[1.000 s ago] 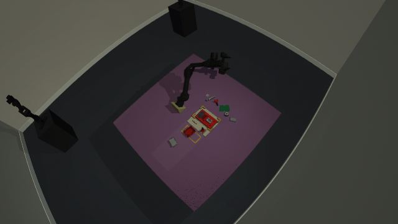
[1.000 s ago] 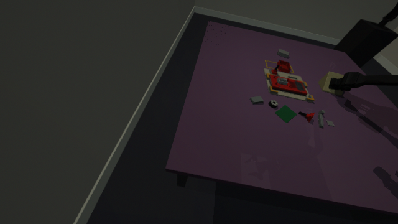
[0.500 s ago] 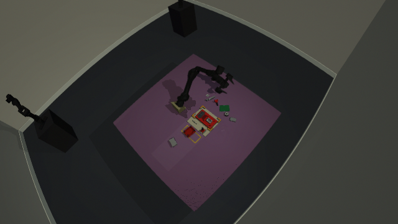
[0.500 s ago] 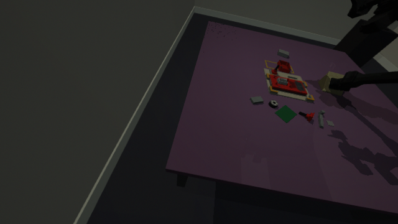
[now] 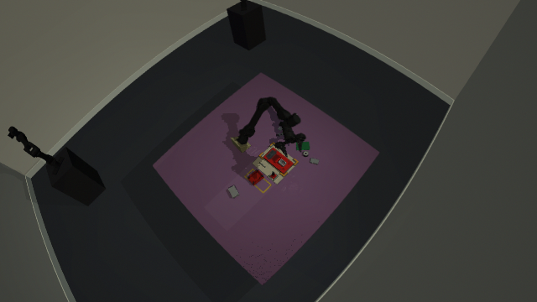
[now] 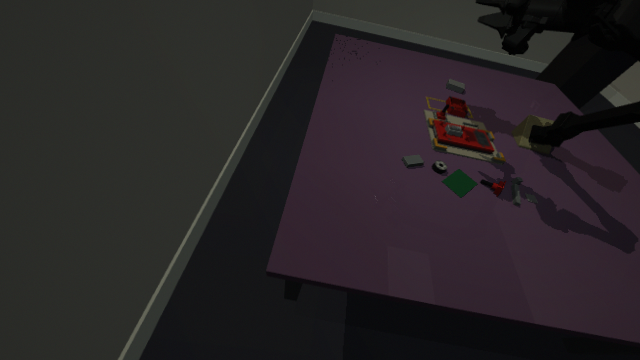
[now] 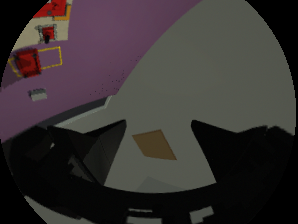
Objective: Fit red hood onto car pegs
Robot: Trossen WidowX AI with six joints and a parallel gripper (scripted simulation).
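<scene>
My gripper tip is now 20 cm past the red hood, 18 cm to the left of it and 35 cm above it. Round my gripper tip: green square plate 13 cm behind, 24 cm to the left, 36 cm below; then grey engine block 14 cm behind, 3 cm to the left, 34 cm below.
</scene>
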